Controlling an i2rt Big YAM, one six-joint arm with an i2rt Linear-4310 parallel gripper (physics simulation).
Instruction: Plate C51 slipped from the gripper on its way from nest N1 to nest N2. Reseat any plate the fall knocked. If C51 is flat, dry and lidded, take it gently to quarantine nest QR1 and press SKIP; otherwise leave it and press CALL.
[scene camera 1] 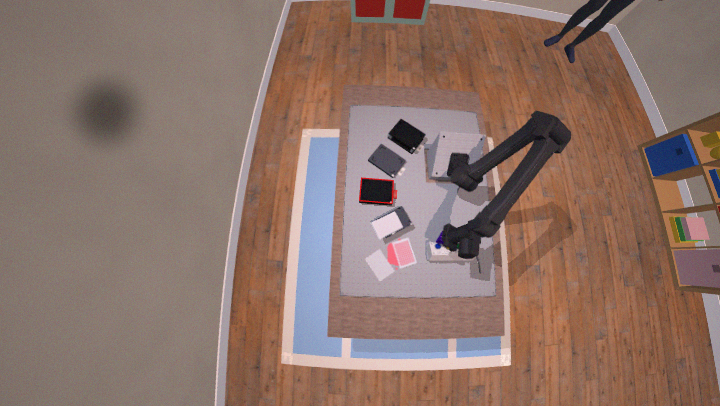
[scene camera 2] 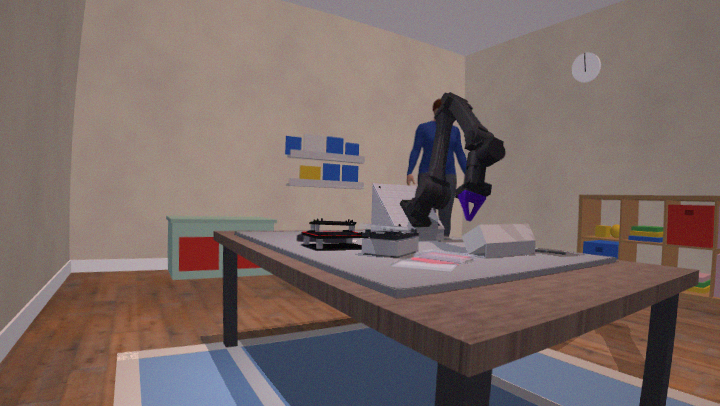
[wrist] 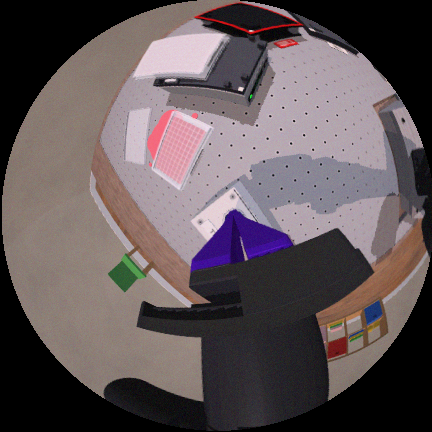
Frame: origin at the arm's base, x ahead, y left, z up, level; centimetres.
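Seen in the pictures: gripper, fingertip midpoint: [scene camera 1: 436, 242] [scene camera 2: 468, 220] [wrist: 233, 214]; arm's base, origin of the base link: [scene camera 1: 457, 164] [scene camera 2: 414, 214].
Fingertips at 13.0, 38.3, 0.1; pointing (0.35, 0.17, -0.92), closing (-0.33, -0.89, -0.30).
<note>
Pixels of each thing's middle, then the offset from my fingertips to it, as dx, dy, dz.
- white button box, body centre: [wrist: 252, 253] [scene camera 2: 500, 238] [scene camera 1: 451, 251] -8.9, +4.0, -4.9
- blue button, body centre: [scene camera 1: 437, 246] -1.4, +1.7, -2.7
- pink gridded plate, body centre: [wrist: 176, 149] [scene camera 2: 444, 256] [scene camera 1: 404, 252] +13.2, +4.8, -8.4
- white lid-like sheet, body centre: [scene camera 2: 424, 265] [wrist: 134, 135] [scene camera 1: 379, 265] +25.0, +10.7, -8.7
- white plate, body centre: [wrist: 174, 53] [scene camera 2: 385, 228] [scene camera 1: 387, 225] +22.3, -7.8, -2.3
- red-rimmed nest, body centre: [scene camera 2: 335, 239] [scene camera 1: 376, 191] +27.0, -25.1, -6.8
- dark grey nest, body centre: [scene camera 2: 324, 236] [scene camera 1: 386, 160] +21.5, -42.8, -7.8
- black nest, body centre: [scene camera 2: 333, 227] [scene camera 1: 406, 135] +10.7, -57.0, -6.0
My gripper [scene camera 1: 439, 238] [scene camera 2: 469, 219] [wrist: 233, 214] is shut and empty, with purple fingertips above the white button box [scene camera 1: 432, 253] [scene camera 2: 509, 243] [wrist: 214, 214]. A blue button [scene camera 1: 438, 246] shows beside the fingers in the first scene view; the fingers hide part of the box in the wrist view. A pink gridded plate [scene camera 1: 403, 253] [wrist: 183, 150] lies on the mat with a red spill [scene camera 1: 392, 255] [wrist: 160, 134] beside it. A white lid-like sheet [scene camera 1: 379, 265] [wrist: 137, 136] lies apart from it. A white plate [scene camera 1: 387, 224] [wrist: 181, 56] sits off-centre on a grey nest [scene camera 1: 403, 216] [wrist: 240, 60], overhanging its edge.
The red-rimmed nest [scene camera 1: 377, 191] [wrist: 250, 18] has a red tag [wrist: 286, 43]. A dark grey nest [scene camera 1: 386, 160] and a black nest [scene camera 1: 406, 135] stand farther along. A sloped white panel [scene camera 1: 456, 143] stands by the arm's base. A person [scene camera 2: 426, 146] stands behind the table.
</note>
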